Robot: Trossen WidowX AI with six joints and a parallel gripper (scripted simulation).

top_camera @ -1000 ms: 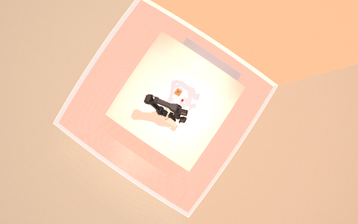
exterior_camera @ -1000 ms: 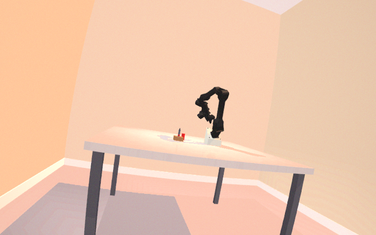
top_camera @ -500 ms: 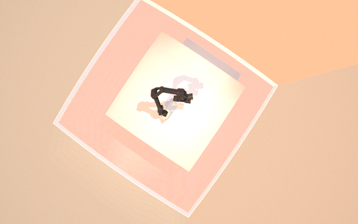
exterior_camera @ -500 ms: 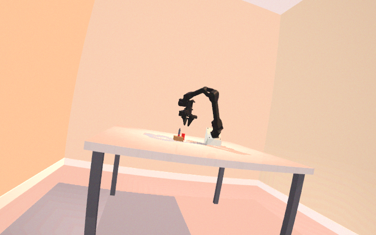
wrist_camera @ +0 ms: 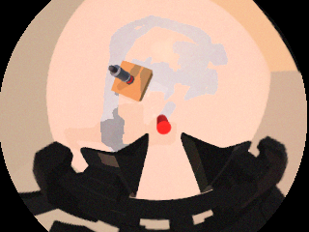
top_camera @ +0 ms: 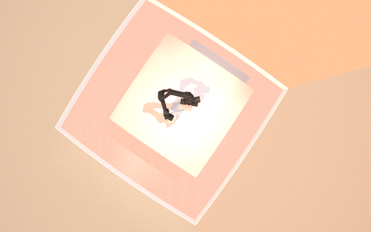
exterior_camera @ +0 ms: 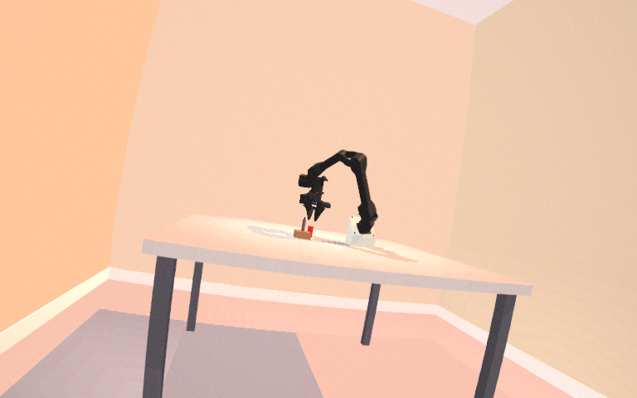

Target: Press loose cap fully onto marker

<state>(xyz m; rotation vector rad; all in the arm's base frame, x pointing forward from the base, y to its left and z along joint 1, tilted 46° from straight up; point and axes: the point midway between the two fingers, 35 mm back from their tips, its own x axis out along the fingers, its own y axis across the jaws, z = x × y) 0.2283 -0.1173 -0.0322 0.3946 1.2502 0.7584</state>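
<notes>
Now: gripper tip 60 mm above the red cap. Round my gripper tip: holder block 90 mm to the left, 70 mm below, 70 mm ahead.
</notes>
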